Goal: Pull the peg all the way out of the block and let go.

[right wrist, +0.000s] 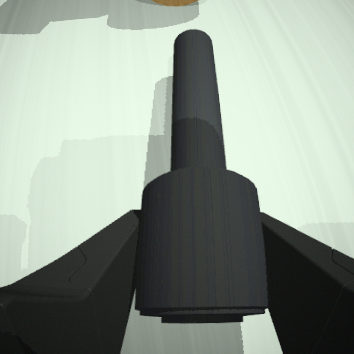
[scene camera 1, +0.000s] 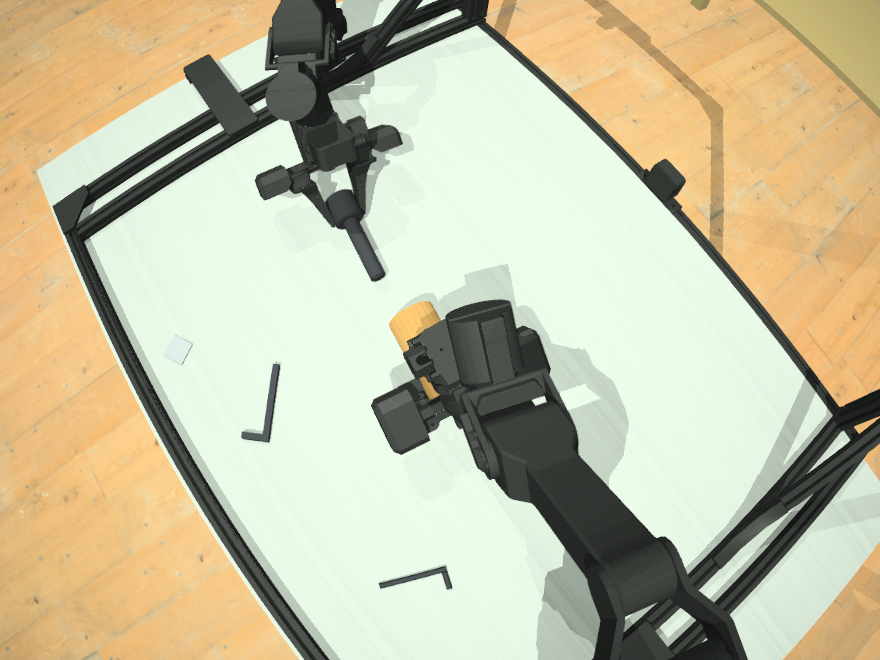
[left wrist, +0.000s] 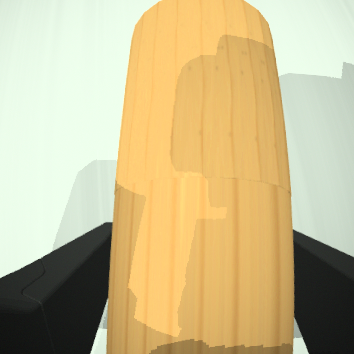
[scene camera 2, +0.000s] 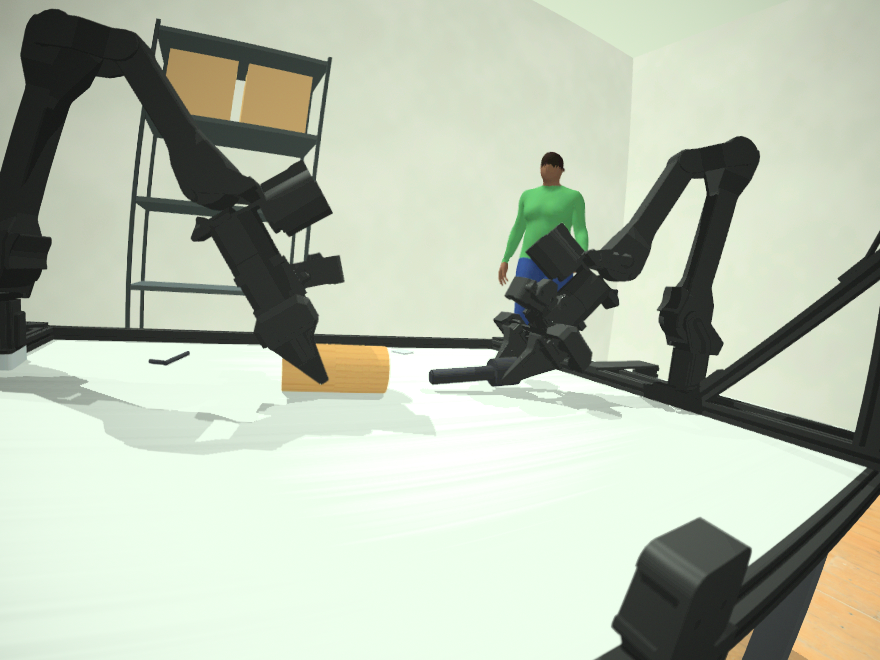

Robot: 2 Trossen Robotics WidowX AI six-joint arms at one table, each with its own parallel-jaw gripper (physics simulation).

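Frame: origin at the left arm's base, x ahead, y left, z up, level; metres.
Where they show: left gripper, fingertip midpoint: [left wrist: 197,237] [scene camera 2: 322,376]; right gripper, fingertip midpoint: [right wrist: 196,222] [scene camera 1: 348,220] [scene camera 2: 495,379]; right arm's base, origin of the base link: [scene camera 2: 684,388].
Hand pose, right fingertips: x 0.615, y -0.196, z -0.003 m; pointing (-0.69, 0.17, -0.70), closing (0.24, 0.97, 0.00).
Observation:
Each offset is from my right fingertips to the centre of the thing. "spot": to the spot under its first point.
The wooden block @[dz +0.012, dx -0.213, dy +0.041 m] [scene camera 1: 414,323] [scene camera 2: 358,369] [left wrist: 205,125], a light round cylinder, lies on its side on the table; its edge also shows at the top of the right wrist view [right wrist: 176,2]. My left gripper [left wrist: 197,237] is shut on the block, one finger on each side; its fingertips are partly hidden in scene camera 1. The dark peg @[dz +0.007, dx -0.029, dy +0.007 m] [scene camera 1: 366,248] [scene camera 2: 460,374] [right wrist: 196,100] is fully outside the block, its thin end pointing toward it across a gap. My right gripper [scene camera 1: 344,209] [right wrist: 196,222] is shut on the peg's thick head and holds it low over the table.
Two dark L-shaped bars @[dz -0.012, dx -0.115, dy +0.228 m] [scene camera 1: 270,404] @[dz -0.013, dx -0.395, dy +0.229 m] [scene camera 1: 415,576] and a small pale square @[spot: dz -0.013, dx +0.008, dy +0.274 m] [scene camera 1: 178,349] lie on the table in scene camera 1. A black frame [scene camera 1: 177,454] runs along the table's edges. A shelf unit [scene camera 2: 263,138] and a person [scene camera 2: 553,213] stand in the background.

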